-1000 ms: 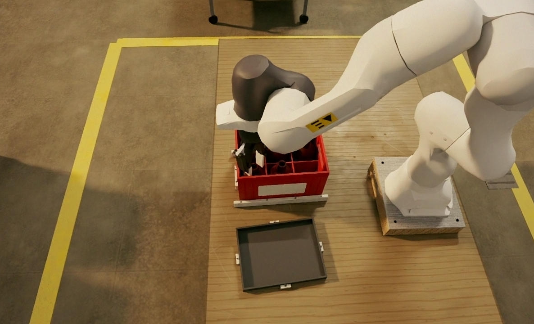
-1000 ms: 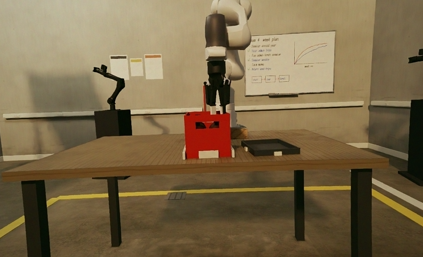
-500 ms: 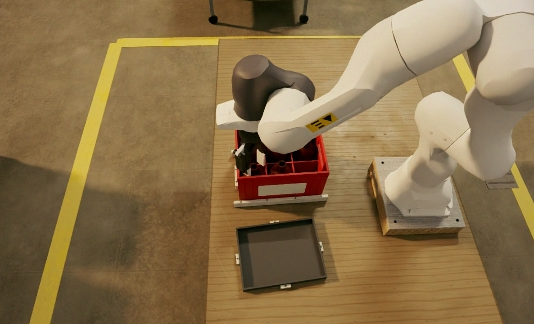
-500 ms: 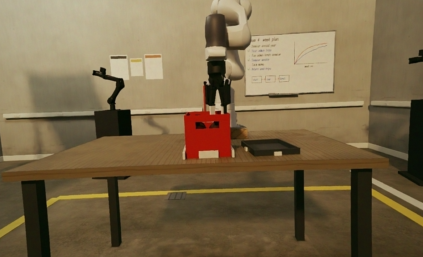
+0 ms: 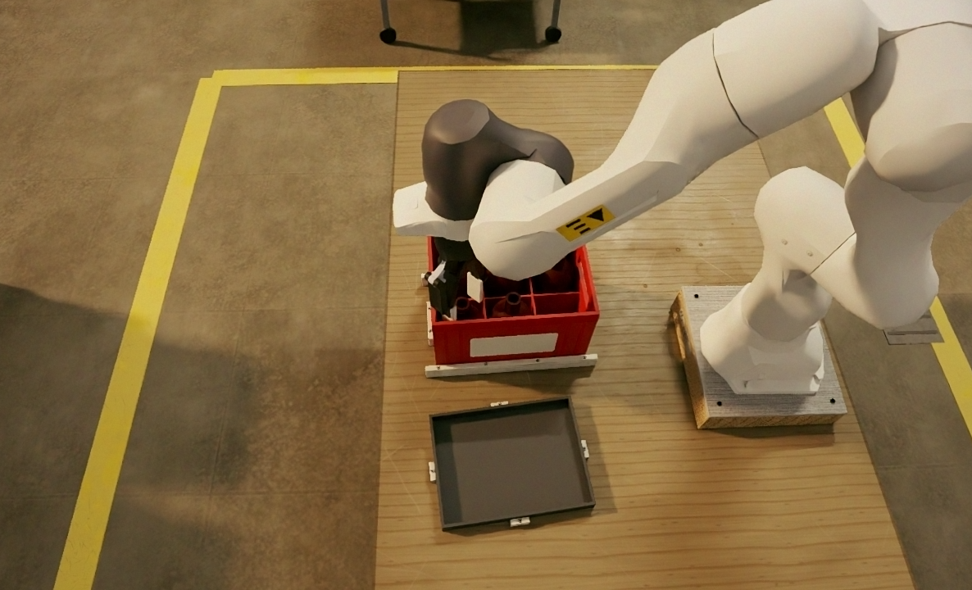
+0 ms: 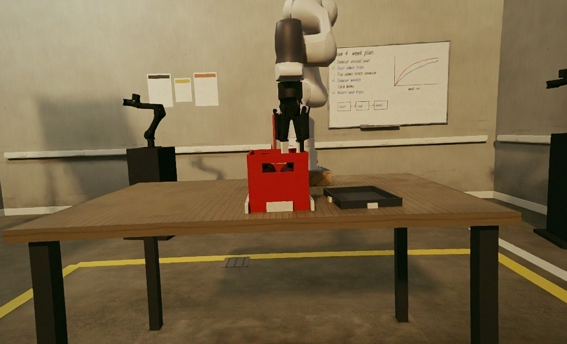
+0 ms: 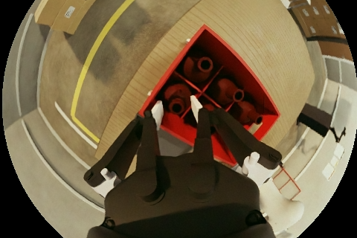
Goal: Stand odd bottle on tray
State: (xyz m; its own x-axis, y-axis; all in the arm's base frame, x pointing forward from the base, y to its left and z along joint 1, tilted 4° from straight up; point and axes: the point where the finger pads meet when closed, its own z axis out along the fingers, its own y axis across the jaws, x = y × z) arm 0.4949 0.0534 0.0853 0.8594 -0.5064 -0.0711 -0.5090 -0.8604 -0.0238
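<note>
The glass bottle lies 80 mm below my hand, 80 mm behind it and 20 mm to the right of it. The rest, counted from my hand: crate 90 mm below, 70 mm to the right, 70 mm behind; dark tray 200 mm to the left, 160 mm below, 120 mm behind.
</note>
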